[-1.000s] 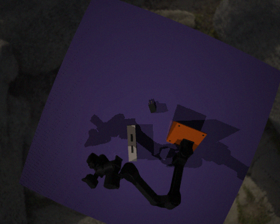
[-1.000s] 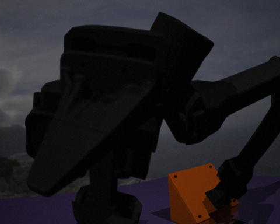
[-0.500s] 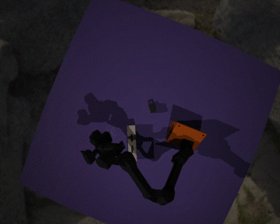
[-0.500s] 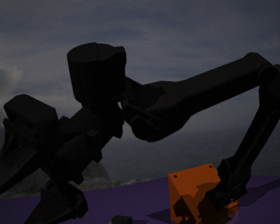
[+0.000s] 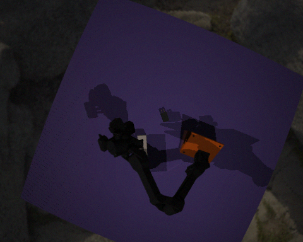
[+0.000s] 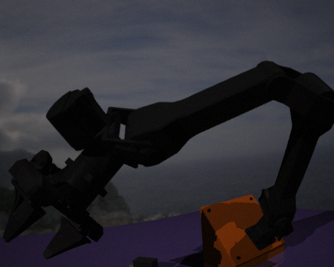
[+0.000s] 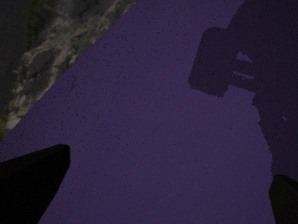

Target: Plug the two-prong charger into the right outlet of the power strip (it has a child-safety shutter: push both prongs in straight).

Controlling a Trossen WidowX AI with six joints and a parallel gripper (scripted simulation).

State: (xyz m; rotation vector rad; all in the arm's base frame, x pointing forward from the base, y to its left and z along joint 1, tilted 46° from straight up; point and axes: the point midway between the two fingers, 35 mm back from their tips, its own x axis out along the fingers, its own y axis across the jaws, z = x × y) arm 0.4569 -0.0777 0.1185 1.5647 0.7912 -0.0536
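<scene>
Right now my gripper tip is 230 mm past the black two-prong charger, 170 mm to the left of it and 130 mm above it.
</scene>
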